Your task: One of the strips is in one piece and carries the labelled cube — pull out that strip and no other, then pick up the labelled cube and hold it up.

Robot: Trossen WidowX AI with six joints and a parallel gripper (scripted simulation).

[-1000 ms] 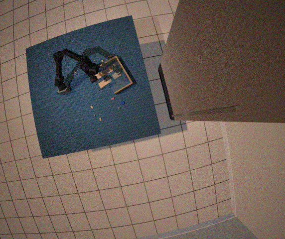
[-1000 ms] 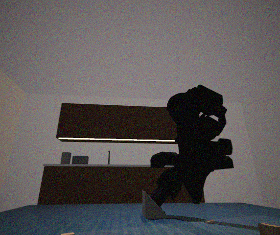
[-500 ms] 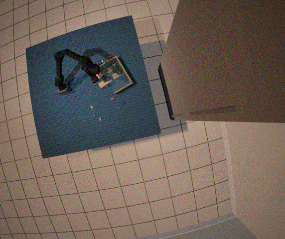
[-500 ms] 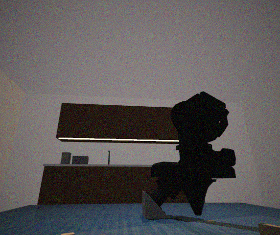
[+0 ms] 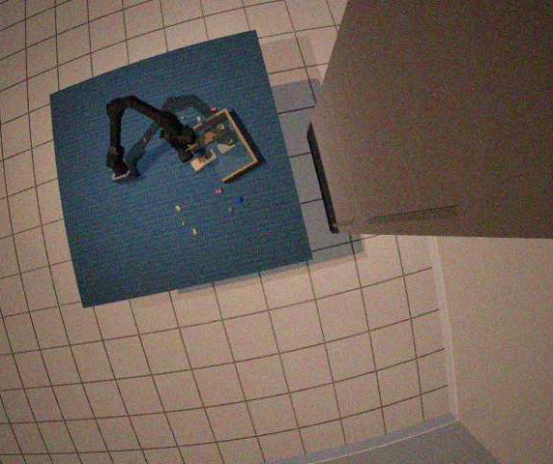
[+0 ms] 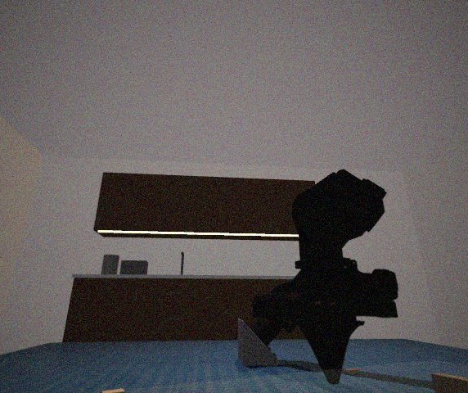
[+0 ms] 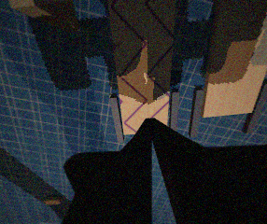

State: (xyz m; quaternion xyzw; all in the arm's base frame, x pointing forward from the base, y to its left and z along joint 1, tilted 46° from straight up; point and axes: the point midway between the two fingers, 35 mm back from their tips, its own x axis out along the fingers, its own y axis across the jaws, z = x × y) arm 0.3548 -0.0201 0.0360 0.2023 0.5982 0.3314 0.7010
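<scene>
The strip lies 9 cm ahead of my gripper tip, 2 cm to the left of it and 3 cm below it.
</scene>
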